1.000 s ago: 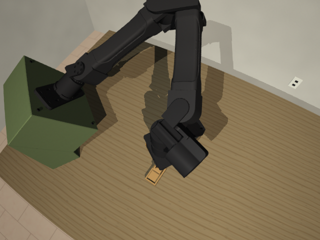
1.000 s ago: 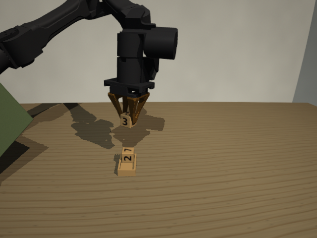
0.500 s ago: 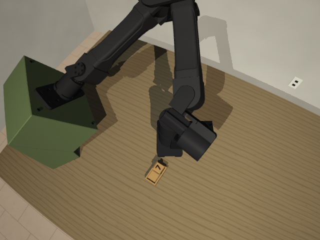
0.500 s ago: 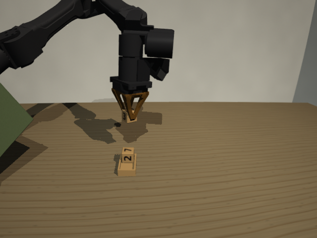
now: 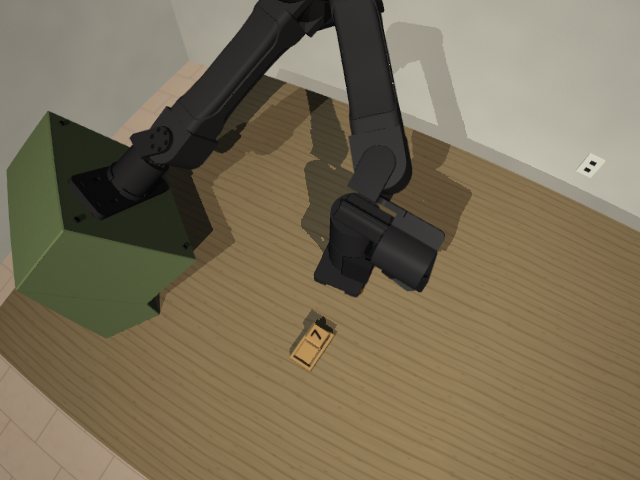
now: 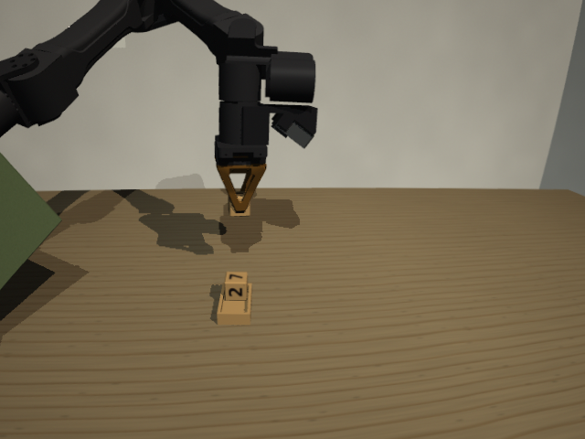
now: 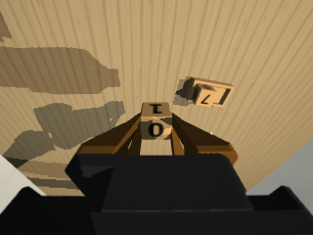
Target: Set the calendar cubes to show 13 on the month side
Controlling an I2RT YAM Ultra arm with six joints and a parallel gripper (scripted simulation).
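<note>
The wooden tray lies 110 mm below my hand, 100 mm to the right of it and 20 mm ahead of it. The rest, counted from my hand: wooden cube: right at my hand.
</note>
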